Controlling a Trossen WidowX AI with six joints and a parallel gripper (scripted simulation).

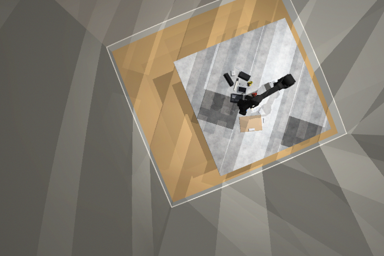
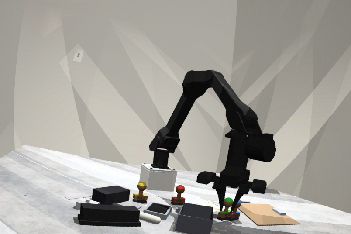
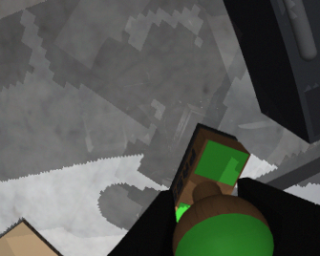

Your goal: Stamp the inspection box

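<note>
The blue-knobbed stamp lies 2 cm behind my gripper tip, 4 cm to the left of it and 1 cm below it. The rest, counted from my gripper tip: grey bin (3 cm ahead, 10 cm to the right, 2 cm below); cream card (15 cm behind, 2 cm to the left, 3 cm below); green-topped stamp (right at my gripper tip).
</note>
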